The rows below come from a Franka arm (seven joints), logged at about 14 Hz.
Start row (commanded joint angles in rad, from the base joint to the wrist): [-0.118 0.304 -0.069 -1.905 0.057 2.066 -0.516]
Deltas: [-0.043 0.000 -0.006 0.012 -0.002 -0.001 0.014]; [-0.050 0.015 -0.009 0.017 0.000 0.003 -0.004]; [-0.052 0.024 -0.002 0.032 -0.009 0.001 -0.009]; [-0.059 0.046 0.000 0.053 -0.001 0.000 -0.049]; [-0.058 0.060 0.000 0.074 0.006 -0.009 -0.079]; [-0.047 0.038 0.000 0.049 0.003 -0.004 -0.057]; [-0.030 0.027 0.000 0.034 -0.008 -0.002 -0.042]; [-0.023 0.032 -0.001 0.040 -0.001 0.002 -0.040]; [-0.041 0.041 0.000 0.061 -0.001 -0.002 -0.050]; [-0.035 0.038 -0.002 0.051 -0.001 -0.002 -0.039]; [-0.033 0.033 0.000 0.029 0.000 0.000 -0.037]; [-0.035 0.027 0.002 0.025 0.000 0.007 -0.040]
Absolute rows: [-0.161 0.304 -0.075 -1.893 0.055 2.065 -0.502]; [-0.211 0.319 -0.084 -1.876 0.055 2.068 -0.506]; [-0.263 0.343 -0.086 -1.844 0.046 2.069 -0.515]; [-0.322 0.389 -0.086 -1.791 0.045 2.069 -0.564]; [-0.380 0.449 -0.086 -1.717 0.051 2.060 -0.643]; [-0.427 0.487 -0.086 -1.668 0.054 2.056 -0.700]; [-0.457 0.514 -0.086 -1.634 0.046 2.054 -0.742]; [-0.480 0.546 -0.087 -1.594 0.045 2.056 -0.782]; [-0.521 0.587 -0.087 -1.533 0.044 2.054 -0.832]; [-0.556 0.625 -0.089 -1.482 0.043 2.052 -0.871]; [-0.589 0.658 -0.089 -1.453 0.043 2.052 -0.908]; [-0.624 0.685 -0.087 -1.428 0.043 2.059 -0.948]
